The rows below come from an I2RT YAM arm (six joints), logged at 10 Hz.
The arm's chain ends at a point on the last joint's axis. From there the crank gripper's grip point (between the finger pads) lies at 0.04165 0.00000 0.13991 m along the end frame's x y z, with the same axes.
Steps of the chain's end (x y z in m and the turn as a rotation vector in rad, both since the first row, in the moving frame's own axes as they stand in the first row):
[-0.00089, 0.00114, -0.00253, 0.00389, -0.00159, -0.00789]
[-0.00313, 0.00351, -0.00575, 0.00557, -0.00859, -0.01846]
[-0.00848, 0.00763, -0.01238, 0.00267, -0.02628, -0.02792]
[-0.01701, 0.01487, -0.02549, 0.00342, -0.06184, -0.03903]
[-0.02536, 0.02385, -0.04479, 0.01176, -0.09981, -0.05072]
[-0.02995, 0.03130, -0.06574, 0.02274, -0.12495, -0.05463]
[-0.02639, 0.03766, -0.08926, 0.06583, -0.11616, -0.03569]
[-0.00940, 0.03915, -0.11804, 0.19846, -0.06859, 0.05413]
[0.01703, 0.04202, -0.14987, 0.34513, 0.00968, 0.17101]
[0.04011, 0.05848, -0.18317, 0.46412, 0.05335, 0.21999]
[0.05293, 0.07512, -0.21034, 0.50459, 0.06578, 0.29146]
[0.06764, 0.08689, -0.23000, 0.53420, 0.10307, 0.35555]
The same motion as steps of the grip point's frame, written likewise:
[-0.00112, 0.00027, -0.00247, 0.00389, -0.00159, -0.00789]
[-0.00435, 0.00197, -0.00540, 0.00557, -0.00859, -0.01846]
[-0.01219, 0.00614, -0.01134, 0.00267, -0.02628, -0.02792]
[-0.02577, 0.01293, -0.02319, 0.00342, -0.06184, -0.03903]
[-0.03960, 0.02043, -0.04136, 0.01176, -0.09981, -0.05072]
[-0.04785, 0.02628, -0.06170, 0.02274, -0.12495, -0.05463]
[-0.04306, 0.02713, -0.08573, 0.06583, -0.11616, -0.03569]
[-0.01833, 0.01330, -0.11806, 0.19846, -0.06859, 0.05413]
[0.02183, 0.00205, -0.15729, 0.34513, 0.00968, 0.17101]
[0.05319, 0.00646, -0.19815, 0.46412, 0.05335, 0.21999]
[0.06980, 0.02193, -0.22755, 0.50459, 0.06578, 0.29146]
[0.09114, 0.03467, -0.25017, 0.53420, 0.10307, 0.35555]

